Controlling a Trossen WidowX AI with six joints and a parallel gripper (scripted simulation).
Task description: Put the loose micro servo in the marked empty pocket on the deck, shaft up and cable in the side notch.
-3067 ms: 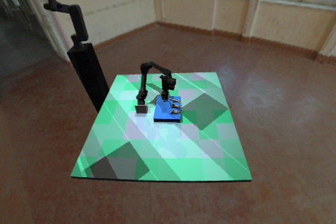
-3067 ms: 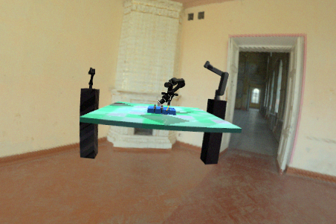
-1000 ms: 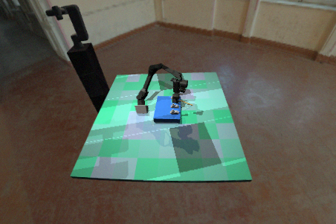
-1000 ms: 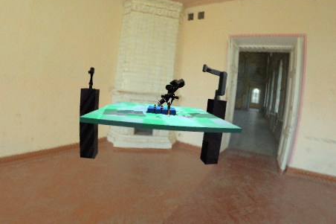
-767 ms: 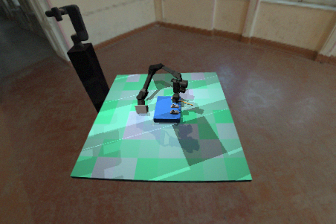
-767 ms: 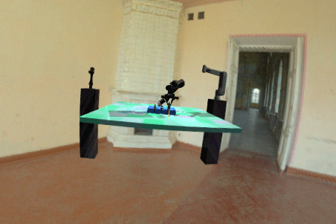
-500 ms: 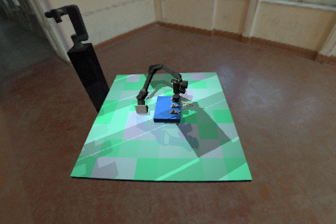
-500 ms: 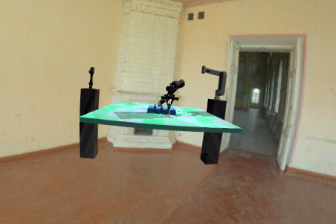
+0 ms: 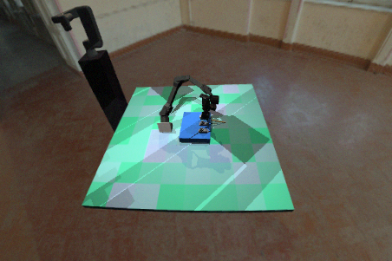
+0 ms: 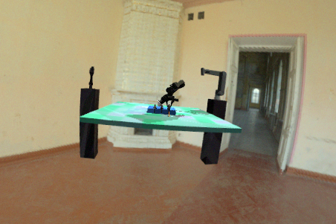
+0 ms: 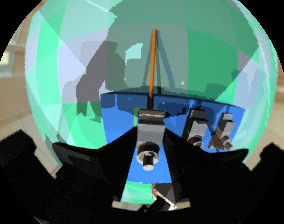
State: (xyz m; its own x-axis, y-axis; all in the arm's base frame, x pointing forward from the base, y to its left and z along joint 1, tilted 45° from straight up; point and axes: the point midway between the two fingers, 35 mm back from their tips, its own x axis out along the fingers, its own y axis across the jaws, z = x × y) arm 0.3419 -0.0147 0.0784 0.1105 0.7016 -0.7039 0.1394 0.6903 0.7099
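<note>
My gripper tip is now 13 cm past the blue deck, 6 cm to the left of it and 5 cm above it.
</note>
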